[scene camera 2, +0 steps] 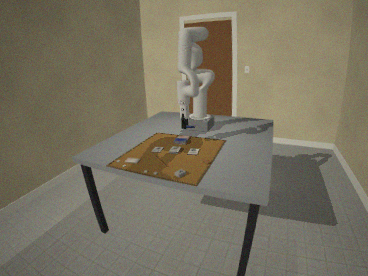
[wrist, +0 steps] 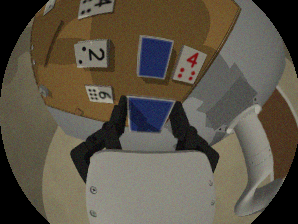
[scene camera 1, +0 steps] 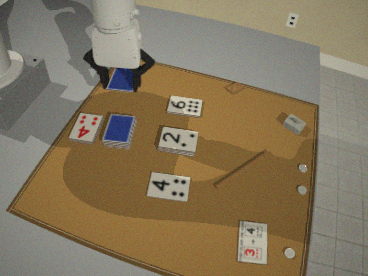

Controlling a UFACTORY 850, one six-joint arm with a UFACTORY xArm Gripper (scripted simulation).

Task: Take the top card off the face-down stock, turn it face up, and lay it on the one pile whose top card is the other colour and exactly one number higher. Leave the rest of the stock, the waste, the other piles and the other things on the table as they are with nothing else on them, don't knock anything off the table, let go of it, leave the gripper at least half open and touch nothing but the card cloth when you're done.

The same spot on a brown card cloth: (wrist: 65, 82) is (scene camera 2: 182, 160).
